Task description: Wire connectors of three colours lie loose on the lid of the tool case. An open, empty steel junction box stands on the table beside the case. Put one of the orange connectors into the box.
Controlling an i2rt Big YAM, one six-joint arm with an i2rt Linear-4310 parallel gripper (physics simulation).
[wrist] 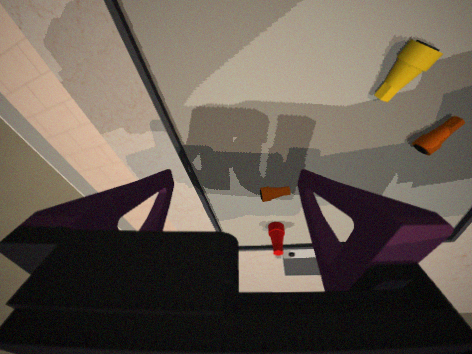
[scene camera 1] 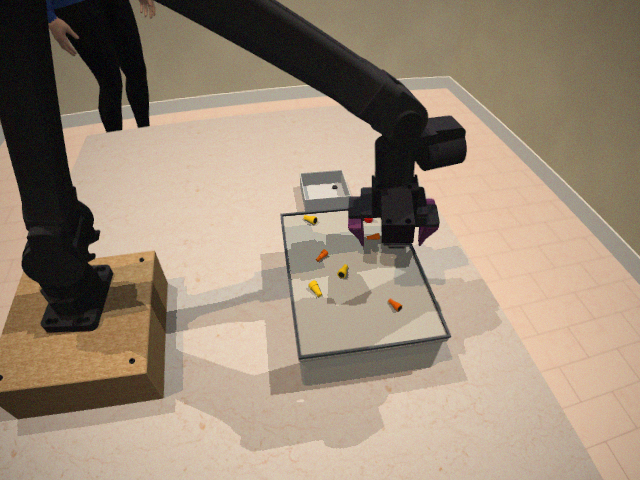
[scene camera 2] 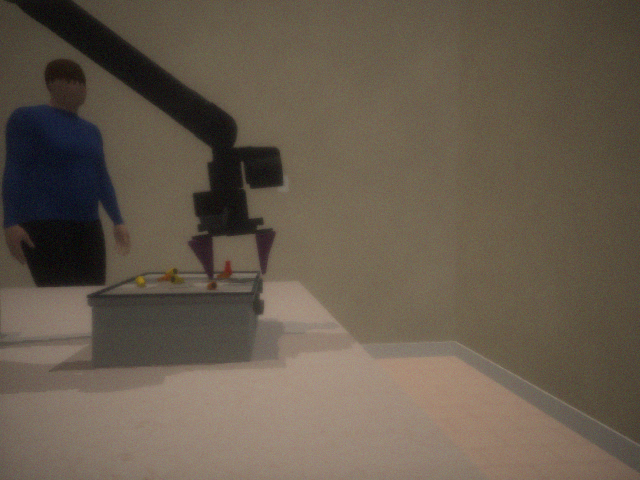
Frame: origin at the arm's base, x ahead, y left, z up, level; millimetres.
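Seen in the pictures: gripper, fingertip midpoint: [wrist: 235, 176] [scene camera 2: 237, 276]; arm's base at its link origin: [scene camera 1: 80, 299].
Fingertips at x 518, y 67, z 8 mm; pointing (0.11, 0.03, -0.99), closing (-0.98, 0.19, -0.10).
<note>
Offsets run from my fingertips to a thing's top centre.
My gripper [scene camera 1: 391, 244] [scene camera 2: 237, 274] [wrist: 235, 176] is open and empty, pointing down low over the far right part of the case lid. An orange connector {27 mm back, 19 mm left, 7 mm up} [scene camera 1: 373, 236] [scene camera 2: 224, 275] [wrist: 274, 193] lies on its side on the lid, between the two fingers' lines but nearer the right finger in the wrist view. A second orange connector {123 mm back, 16 mm right, 7 mm up} [scene camera 1: 322, 255] [wrist: 440, 135] lies left of the lid's middle in scene camera 1. A third orange connector {25 mm back, 127 mm right, 7 mm up} [scene camera 1: 395, 304] [scene camera 2: 211, 285] lies near the front right. The steel junction box {83 mm back, 262 mm left, 61 mm down} [scene camera 1: 325, 204] [wrist: 301, 266] stands behind the case, partly hidden in the wrist view.
A red connector {26 mm back, 68 mm left, 23 mm up} [scene camera 1: 368, 220] [scene camera 2: 227, 267] [wrist: 276, 237] stands upright just beyond the nearest orange one. Yellow connectors {133 mm back, 76 mm left, 10 mm up} [scene camera 1: 310, 219] {92 mm back, 53 mm right, 10 mm up} [scene camera 1: 342, 271] {140 mm back, 86 mm right, 10 mm up} [scene camera 1: 315, 288] lie on the lid of the tool case {66 mm back, 46 mm right, 1 mm down} [scene camera 1: 369, 364] [scene camera 2: 173, 330]. A wooden block [scene camera 1: 77, 384] carries the arm's base. A person stands behind the table.
</note>
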